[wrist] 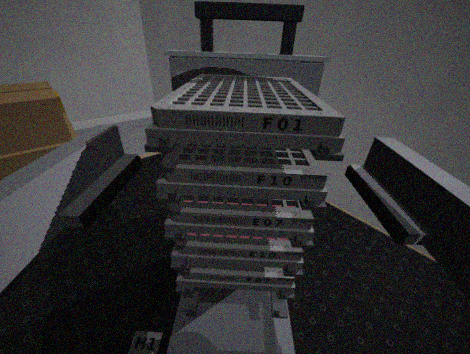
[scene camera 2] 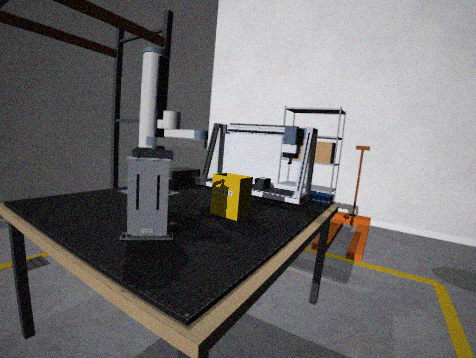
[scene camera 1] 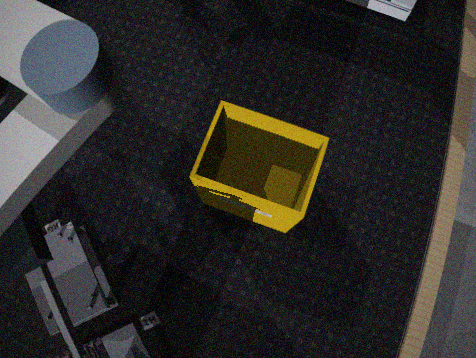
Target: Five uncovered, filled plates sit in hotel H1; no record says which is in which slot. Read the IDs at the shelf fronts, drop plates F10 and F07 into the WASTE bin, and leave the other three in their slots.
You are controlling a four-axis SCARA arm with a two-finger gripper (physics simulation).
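Frame: origin at the arm's base, x left, y back, z up, level; metres.
Where they show: gripper, between the fingertips: (wrist: 243,150).
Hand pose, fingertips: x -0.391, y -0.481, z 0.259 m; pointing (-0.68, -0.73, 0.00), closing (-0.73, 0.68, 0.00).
After its pixels a point has its place.
In the wrist view my gripper (wrist: 243,150) @(z 0.259, x -0.391, y -0.481 m) is open and empty, its two fingers apart on the left and right, with the plate stack of hotel H1 (wrist: 311,75) @(z 0.281, x -0.516, y -0.527 m) (scene camera 2: 148,195) @(z 0.167, x -0.491, y -0.592 m) between and beyond them. Plate F01 (wrist: 282,123) @(z 0.275, x -0.397, y -0.465 m) is in the top slot, plate F10 (wrist: 274,180) @(z 0.247, x -0.398, y -0.465 m) in the second and plate E07 (wrist: 267,221) @(z 0.219, x -0.397, y -0.465 m) in the third. The fourth plate (wrist: 262,254) @(z 0.191, x -0.398, y -0.465 m) seems to read E10. The ID of the lowest plate (wrist: 255,279) @(z 0.163, x -0.396, y -0.466 m) is too dim to read. The yellow WASTE bin (scene camera 1: 280,125) @(z 0.210, x 0.027, y -0.658 m) (scene camera 2: 235,197) @(z 0.122, x -0.086, y -0.706 m) stands upright on the table; no plate shows inside it.
A grey pegged stand (scene camera 1: 75,285) @(z 0.073, x -0.300, y -0.415 m) is beside the H1 label (scene camera 1: 149,320) @(z 0.013, x -0.318, y -0.547 m) (wrist: 145,342) @(z 0.013, x -0.318, y -0.548 m). The arm (scene camera 1: 60,55) @(z 0.421, x -0.056, y -0.451 m) (scene camera 2: 182,133) @(z 0.400, x -0.075, y -0.340 m) reaches in from the left in scene camera 1. A gantry frame (scene camera 2: 260,128) @(z 0.491, x 0.623, y -0.447 m) stands behind the bin. An orange-brown box (wrist: 30,122) shows at the left of the wrist view.
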